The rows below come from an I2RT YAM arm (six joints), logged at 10 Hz.
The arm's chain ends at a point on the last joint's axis. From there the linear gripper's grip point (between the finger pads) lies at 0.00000 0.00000 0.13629 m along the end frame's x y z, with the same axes.
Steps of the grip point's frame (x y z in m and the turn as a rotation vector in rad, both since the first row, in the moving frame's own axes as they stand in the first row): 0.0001 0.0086 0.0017 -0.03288 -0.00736 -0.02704; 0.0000 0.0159 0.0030 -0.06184 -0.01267 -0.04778; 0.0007 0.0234 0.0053 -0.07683 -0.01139 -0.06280; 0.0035 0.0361 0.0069 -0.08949 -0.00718 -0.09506; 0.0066 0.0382 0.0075 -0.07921 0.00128 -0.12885; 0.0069 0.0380 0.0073 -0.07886 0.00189 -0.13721; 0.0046 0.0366 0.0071 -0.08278 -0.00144 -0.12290
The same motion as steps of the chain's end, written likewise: 0.0010 0.0041 0.0018 -0.03288 -0.00736 -0.02704; 0.0015 0.0074 0.0033 -0.06184 -0.01267 -0.04778; 0.0019 0.0129 0.0057 -0.07683 -0.01139 -0.06280; 0.0039 0.0239 0.0074 -0.08949 -0.00718 -0.09506; 0.0057 0.0275 0.0079 -0.07921 0.00128 -0.12885; 0.0059 0.0273 0.0077 -0.07886 0.00189 -0.13721; 0.0041 0.0253 0.0076 -0.08278 -0.00144 -0.12290
